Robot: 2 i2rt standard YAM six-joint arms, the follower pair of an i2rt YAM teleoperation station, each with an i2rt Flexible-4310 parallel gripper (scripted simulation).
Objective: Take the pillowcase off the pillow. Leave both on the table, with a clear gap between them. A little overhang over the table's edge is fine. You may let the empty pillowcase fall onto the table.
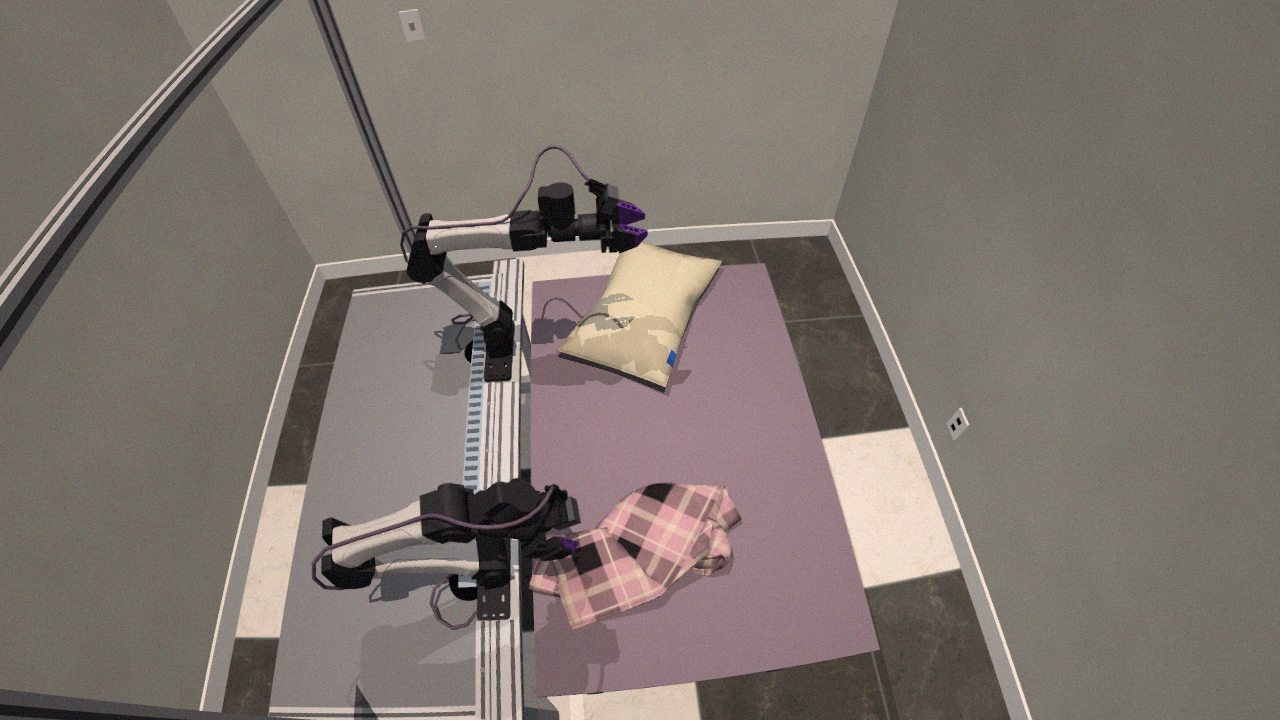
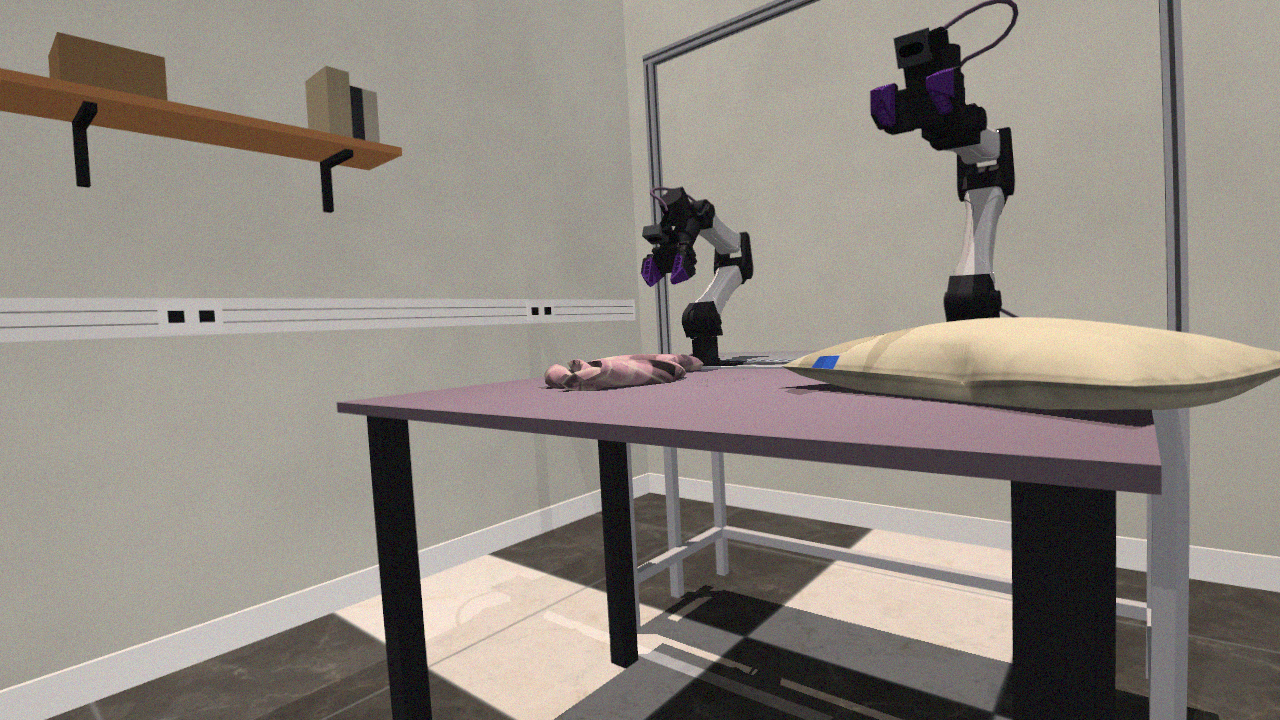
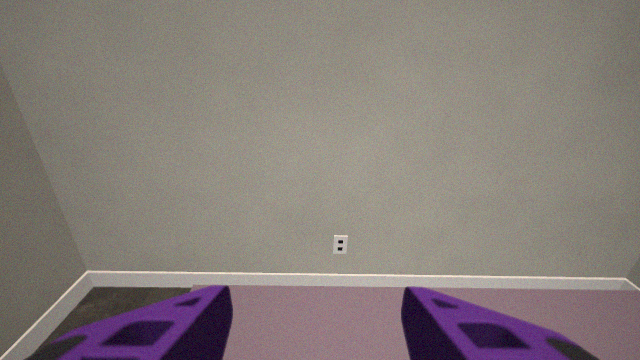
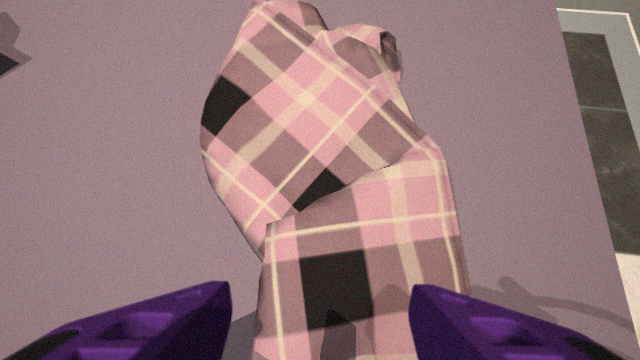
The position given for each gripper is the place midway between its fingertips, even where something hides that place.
Observation:
In view: the left gripper (image 2: pixel 903 88), the right gripper (image 2: pixel 660 283) and a cream pillow (image 2: pixel 1043 363).
The cream pillow is seen too in image 1 (image 1: pixel 636 328). The left gripper shows as well in image 1 (image 1: pixel 646 224) and in image 3 (image 3: pixel 316 299). The right gripper shows as well in image 4 (image 4: pixel 320 296).

